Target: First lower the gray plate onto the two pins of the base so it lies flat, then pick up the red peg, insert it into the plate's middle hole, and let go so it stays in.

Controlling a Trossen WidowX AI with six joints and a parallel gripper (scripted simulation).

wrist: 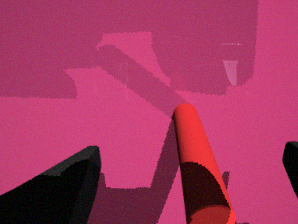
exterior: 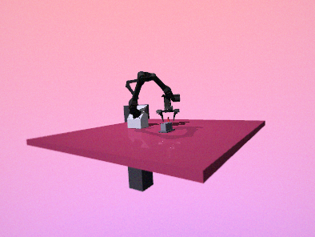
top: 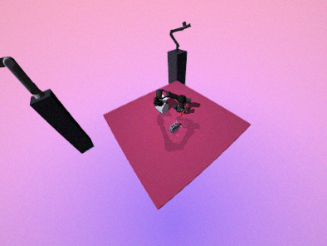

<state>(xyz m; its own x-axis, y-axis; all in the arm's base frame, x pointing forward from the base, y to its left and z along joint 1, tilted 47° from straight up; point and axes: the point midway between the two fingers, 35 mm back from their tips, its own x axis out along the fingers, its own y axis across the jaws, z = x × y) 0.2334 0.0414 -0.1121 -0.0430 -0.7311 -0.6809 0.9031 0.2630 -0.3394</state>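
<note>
The red peg is right at my gripper tip. From my gripper tip the other things lie so: gray base 190 mm to the right, 100 mm ahead, 30 mm below; gray plate 190 mm to the right, 100 mm ahead.
</note>
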